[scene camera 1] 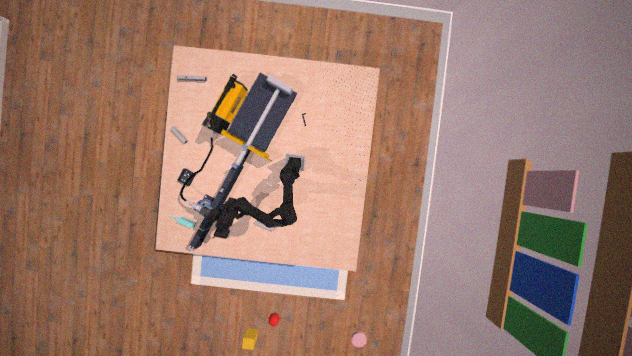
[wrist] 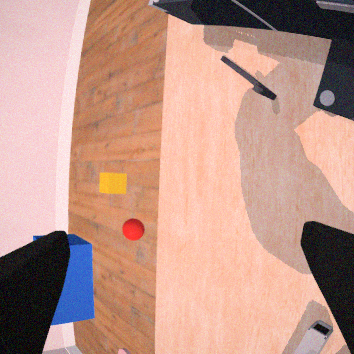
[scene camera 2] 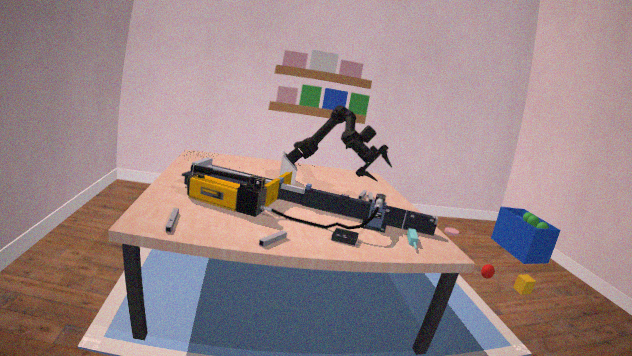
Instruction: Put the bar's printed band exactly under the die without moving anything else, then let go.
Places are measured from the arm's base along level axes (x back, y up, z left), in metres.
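Where they show: gripper, between the fingertips: (wrist: 188, 240) (scene camera 2: 384, 174); arm's base, origin of its link: (scene camera 1: 295, 162) (scene camera 2: 289, 159).
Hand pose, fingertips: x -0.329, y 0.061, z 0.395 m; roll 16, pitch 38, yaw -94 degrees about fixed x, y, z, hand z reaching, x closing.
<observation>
Things, the pixels of their top centre, and the offset from my fingertips. "pt": a spot on its surface instead.
- pale grey hollow bar, centre of its top: (scene camera 1: 264, 226) dz +0.016, dx +0.164, dy -0.154 m
- long black rail, a spot on its surface: (scene camera 2: 330, 200) pt dz -0.251, dx -0.083, dy -0.123 m
- blue-grey fixture, a spot on its surface: (scene camera 2: 377, 215) pt dz -0.089, dx -0.234, dy -0.116 m
- yellow-black machine, a spot on its surface: (scene camera 2: 215, 192) pt dz -0.727, dx -0.155, dy -0.120 m
- black box, a spot on its surface: (scene camera 2: 345, 236) pt dz -0.234, dx -0.333, dy -0.173 m
- teal tool, centre of its top: (scene camera 2: 414, 236) (scene camera 1: 180, 221) dz +0.033, dx -0.360, dy -0.144 m
- thin dark stick, centre of its top: (wrist: 228, 67) dz +0.100, dx -0.136, dy -0.143 m
A pale grey hollow bar (scene camera 1: 265, 226) (wrist: 311, 340) lies on the table beside the long black rail (scene camera 1: 227, 187) (scene camera 2: 330, 200); the arm covers part of it from above. Its printed band cannot be made out. A blue-grey fixture (scene camera 1: 204, 202) (scene camera 2: 377, 215) sits across the rail; I cannot tell which of its parts is the die. My gripper (scene camera 1: 220, 232) (scene camera 2: 384, 173) (wrist: 188, 240) is open and empty, tilted, in the air above the table and rail. In the wrist view the bar lies low at the right, partly behind the right finger.
Two more grey bars (scene camera 1: 192, 78) (scene camera 2: 172, 220), (scene camera 1: 178, 135) (scene camera 2: 273, 238) lie on the table. A yellow-black machine (scene camera 1: 232, 102) (scene camera 2: 215, 192), a black box (scene camera 1: 185, 176) (scene camera 2: 345, 236) with cable, and a teal tool (scene camera 1: 185, 222) (scene camera 2: 412, 237) are there. A thin dark stick (wrist: 247, 77) lies near the rail.
</observation>
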